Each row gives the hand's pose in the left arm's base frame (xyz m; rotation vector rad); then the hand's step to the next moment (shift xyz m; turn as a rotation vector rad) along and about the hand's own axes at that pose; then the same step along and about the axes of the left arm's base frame.
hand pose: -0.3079 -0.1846 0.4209 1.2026 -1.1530 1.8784
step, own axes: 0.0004 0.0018 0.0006 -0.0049 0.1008 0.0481
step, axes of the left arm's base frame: -0.0014 -0.0013 -0.0001 -0.0645 -0.0867 -0.0288
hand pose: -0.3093 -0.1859 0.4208 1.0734 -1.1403 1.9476
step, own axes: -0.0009 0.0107 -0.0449 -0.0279 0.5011 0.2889
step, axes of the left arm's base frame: -0.0231 0.0356 -0.0180 -0.3026 -0.4758 -0.1317
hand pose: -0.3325 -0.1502 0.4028 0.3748 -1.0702 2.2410
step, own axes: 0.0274 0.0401 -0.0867 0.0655 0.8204 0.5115
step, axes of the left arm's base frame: -0.0458 0.0592 -0.0653 -0.5812 -0.7632 -0.1366
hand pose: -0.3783 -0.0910 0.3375 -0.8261 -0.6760 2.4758
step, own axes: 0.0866 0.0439 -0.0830 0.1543 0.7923 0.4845
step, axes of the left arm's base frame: -0.0202 0.0380 -0.1203 -0.6211 -0.6849 -0.1775
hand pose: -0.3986 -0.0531 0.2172 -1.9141 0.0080 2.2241
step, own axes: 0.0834 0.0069 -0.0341 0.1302 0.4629 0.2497
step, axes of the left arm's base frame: 0.0208 0.0012 -0.0879 -0.3357 -0.3986 -0.1482
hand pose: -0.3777 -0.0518 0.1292 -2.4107 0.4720 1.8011
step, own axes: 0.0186 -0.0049 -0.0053 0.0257 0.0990 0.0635
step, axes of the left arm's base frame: 0.0111 -0.0002 -0.0166 -0.0816 -0.0822 -0.0327
